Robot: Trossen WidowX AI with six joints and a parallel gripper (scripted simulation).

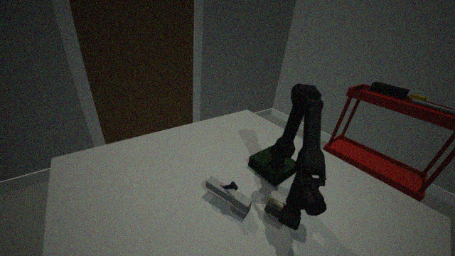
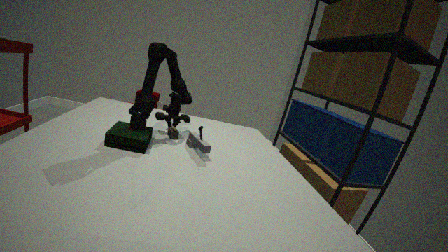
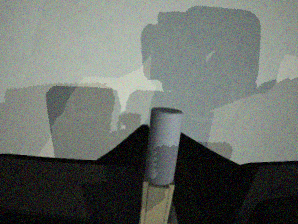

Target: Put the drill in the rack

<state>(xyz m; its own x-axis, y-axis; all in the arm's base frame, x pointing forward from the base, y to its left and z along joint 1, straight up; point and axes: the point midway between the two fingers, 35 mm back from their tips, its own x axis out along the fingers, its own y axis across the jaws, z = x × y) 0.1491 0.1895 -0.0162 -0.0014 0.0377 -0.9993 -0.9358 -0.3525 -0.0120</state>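
Now: the drill 4 cm to the right of my gripper tip, 4 cm above it and 1 cm ahead of it. Also, from my gripper tip: small dark key: 18 cm to the right, 15 cm ahead, 9 cm above; long grey block: 18 cm to the right, 14 cm ahead, 4 cm above.
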